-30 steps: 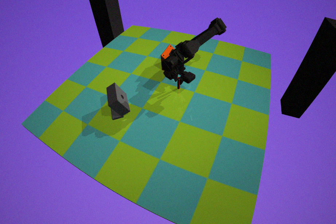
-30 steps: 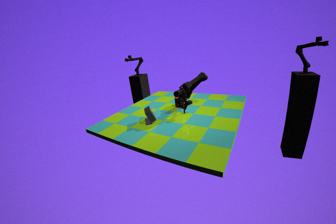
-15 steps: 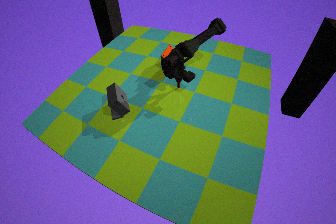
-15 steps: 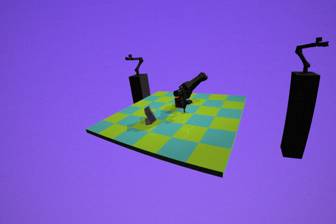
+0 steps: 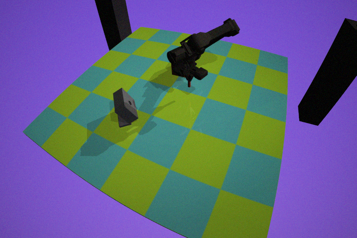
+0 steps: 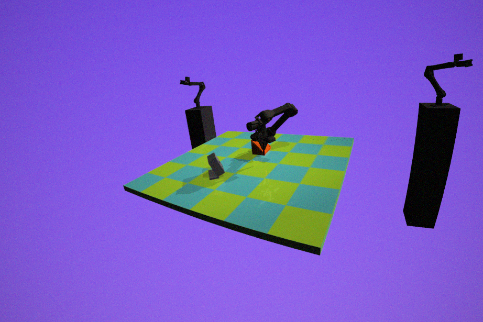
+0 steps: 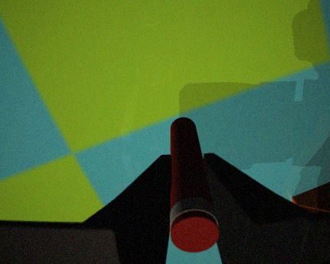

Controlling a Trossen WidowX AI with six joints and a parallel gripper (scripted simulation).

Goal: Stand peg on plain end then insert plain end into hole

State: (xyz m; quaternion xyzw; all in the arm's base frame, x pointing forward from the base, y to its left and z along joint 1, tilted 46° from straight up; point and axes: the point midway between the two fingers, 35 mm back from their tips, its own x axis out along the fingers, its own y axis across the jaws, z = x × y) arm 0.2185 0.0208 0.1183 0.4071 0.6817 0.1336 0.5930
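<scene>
Now: the grey sloped panel 240 mm to the right of my gripper tip, 240 mm ahead of it and 30 mm below it. From my gripper tip the other things lie so: grey foot (260 mm to the right, 250 mm ahead, 90 mm below); peg (20 mm above).
</scene>
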